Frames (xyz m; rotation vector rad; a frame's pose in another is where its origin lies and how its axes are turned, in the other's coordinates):
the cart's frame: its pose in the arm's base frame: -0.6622 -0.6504 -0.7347 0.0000 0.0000 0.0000
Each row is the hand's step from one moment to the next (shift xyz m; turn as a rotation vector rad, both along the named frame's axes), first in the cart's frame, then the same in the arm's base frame.
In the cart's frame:
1: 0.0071 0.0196 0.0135 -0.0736 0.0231 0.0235
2: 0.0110 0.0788 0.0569 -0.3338 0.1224 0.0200
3: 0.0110 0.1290 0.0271 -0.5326 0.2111 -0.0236
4: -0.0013 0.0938 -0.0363 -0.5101 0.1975 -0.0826
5: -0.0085 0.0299 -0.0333 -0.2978 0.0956 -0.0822
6: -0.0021 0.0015 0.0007 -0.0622 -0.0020 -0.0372
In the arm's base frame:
1: 0.0071 0.0196 0.0135 -0.0736 0.0231 0.0235
2: 0.0110 0.0788 0.0569 -0.3338 0.1224 0.0200
3: 0.0110 0.1290 0.0271 -0.5326 0.2111 -0.0236
4: -0.0013 0.0938 -0.0363 -0.5101 0.1975 -0.0826
5: -0.0085 0.0299 -0.0333 -0.2978 0.0956 -0.0822
6: -0.0021 0.0015 0.0007 -0.0622 -0.0020 -0.0372

